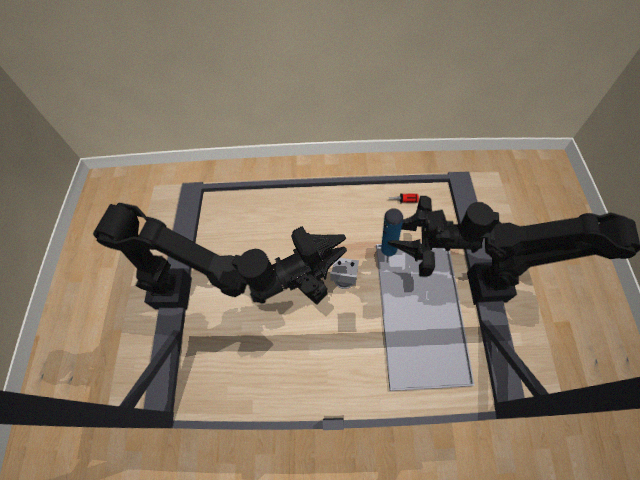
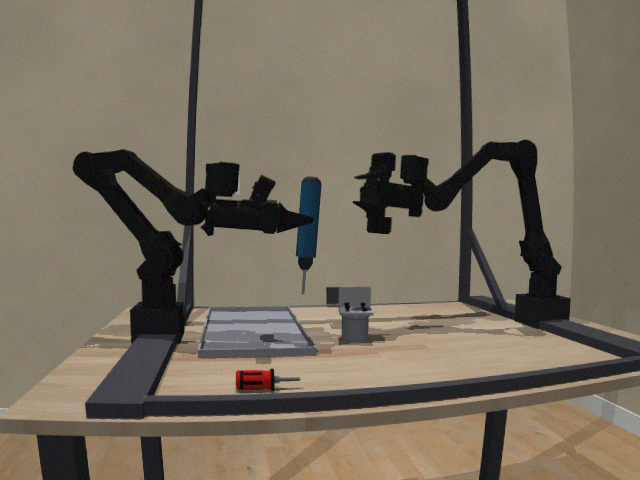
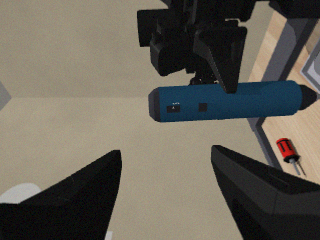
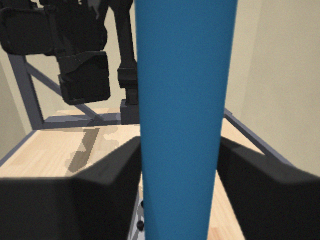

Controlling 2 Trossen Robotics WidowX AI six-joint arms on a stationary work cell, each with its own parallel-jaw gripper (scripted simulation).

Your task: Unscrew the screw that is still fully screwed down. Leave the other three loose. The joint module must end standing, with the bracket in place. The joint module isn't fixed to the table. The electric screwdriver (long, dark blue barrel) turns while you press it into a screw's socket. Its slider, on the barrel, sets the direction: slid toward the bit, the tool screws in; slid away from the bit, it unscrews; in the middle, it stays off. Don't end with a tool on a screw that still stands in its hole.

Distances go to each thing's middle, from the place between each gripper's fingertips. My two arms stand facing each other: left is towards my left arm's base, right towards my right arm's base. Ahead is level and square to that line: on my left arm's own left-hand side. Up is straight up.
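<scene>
Relative to the grey joint module [image 2: 354,328], my left hand is 7 cm short of it, 4 cm to the left of it and 29 cm above it. Counting from that same left hand, I find the grey bracket [image 2: 354,296] 6 cm ahead, 4 cm to the right and 25 cm below. The blue electric screwdriver [image 2: 310,195] is 13 cm to the right of my left hand, 7 cm ahead of it and 10 cm below it, and the shallow grey tray [image 1: 423,322] is 25 cm to the right of that hand, 4 cm behind it and 32 cm below it.
For my right hand, the blue electric screwdriver is 30 mm to the left of it and 40 mm below it. The grey joint module is 130 mm to the left of my right hand and 230 mm below it, whereas the grey bracket is 130 mm to the left of this right hand, 10 mm behind it and 180 mm below it. That leaves the shallow grey tray, which is 80 mm to the right of my right hand, 110 mm behind it and 250 mm below it.
</scene>
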